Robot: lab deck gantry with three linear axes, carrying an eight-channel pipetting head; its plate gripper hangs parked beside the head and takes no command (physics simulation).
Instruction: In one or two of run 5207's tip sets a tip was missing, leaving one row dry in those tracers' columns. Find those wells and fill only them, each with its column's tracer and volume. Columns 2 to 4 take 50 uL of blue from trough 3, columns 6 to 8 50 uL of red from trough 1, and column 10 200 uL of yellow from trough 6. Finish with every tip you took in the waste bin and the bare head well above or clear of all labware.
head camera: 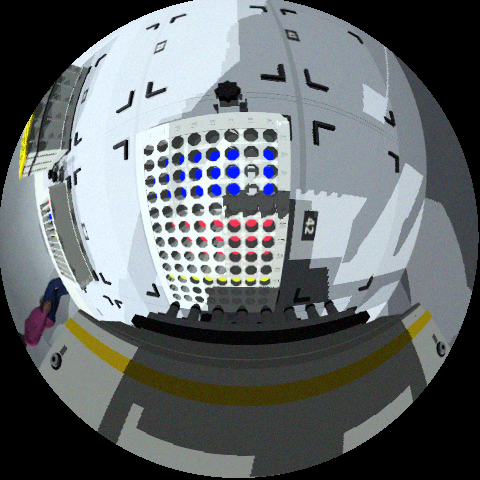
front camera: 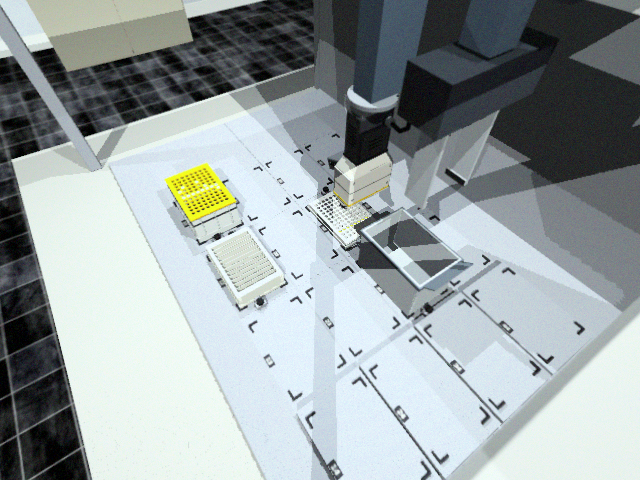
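Observation:
The pipetting head (front camera: 363, 178) (head camera: 240, 370) hangs low over the rear part of the well plate (front camera: 330, 219) (head camera: 155, 131); its nozzles (head camera: 242, 315) look bare. In the head view, three lines of wells hold blue, three red and one yellow. The second well from the right looks dry in each blue line; the red and yellow wells at that position show colour. Liquid in the leftmost blue and red wells is hidden by the angle. The parked plate gripper (front camera: 439, 191) is open and empty. The yellow tip rack (front camera: 201, 191) (head camera: 26, 145) and trough block (front camera: 245, 263) (head camera: 70, 230) stand apart.
The waste bin (front camera: 398, 286) stands beside the plate, its tall rim close to the plate's edge. A black clamp knob (head camera: 227, 92) stands at one plate edge. Corner brackets mark other deck positions. A person (head camera: 37, 325) shows at the far left of the head view.

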